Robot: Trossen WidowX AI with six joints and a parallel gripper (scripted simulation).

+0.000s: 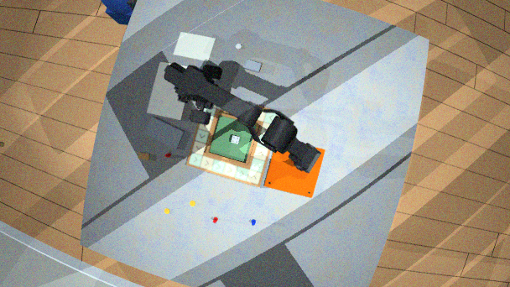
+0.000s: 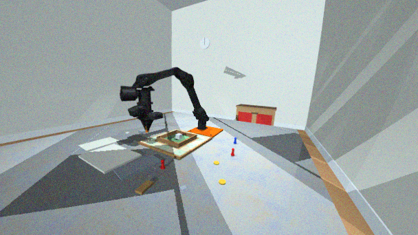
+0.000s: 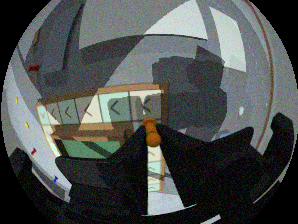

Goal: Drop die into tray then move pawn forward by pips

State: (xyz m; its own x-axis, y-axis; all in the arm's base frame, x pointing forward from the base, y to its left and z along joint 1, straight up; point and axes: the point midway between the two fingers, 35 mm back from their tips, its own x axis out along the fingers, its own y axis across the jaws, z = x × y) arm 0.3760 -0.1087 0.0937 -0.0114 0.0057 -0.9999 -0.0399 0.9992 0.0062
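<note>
My gripper tip is now 12 cm past the white die, 11 cm to the right of it and 4 cm above it. Round my gripper tip: green dice tray: 11 cm to the left, 11 cm behind, 6 cm below; then orange pawn: 1 cm above; then grey tile: 17 cm to the right, 10 cm behind, 6 cm below.
</note>
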